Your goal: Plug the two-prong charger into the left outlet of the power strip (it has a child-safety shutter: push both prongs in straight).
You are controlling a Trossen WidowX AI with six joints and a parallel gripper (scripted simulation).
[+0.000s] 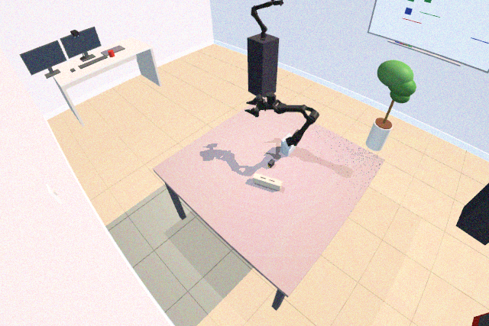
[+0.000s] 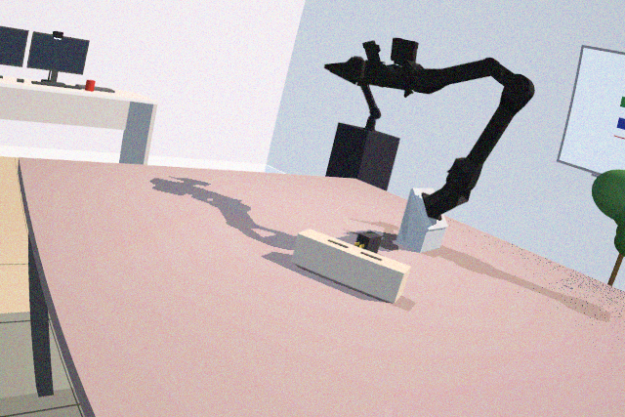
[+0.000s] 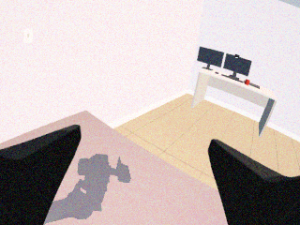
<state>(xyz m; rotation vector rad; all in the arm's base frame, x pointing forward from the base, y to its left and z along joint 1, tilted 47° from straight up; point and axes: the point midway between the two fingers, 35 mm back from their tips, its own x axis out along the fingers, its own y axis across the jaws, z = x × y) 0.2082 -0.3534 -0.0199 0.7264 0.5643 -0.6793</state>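
Right now the dark charger block is 3 cm ahead of my gripper tip, 30 cm to the left of it and 35 cm below it.
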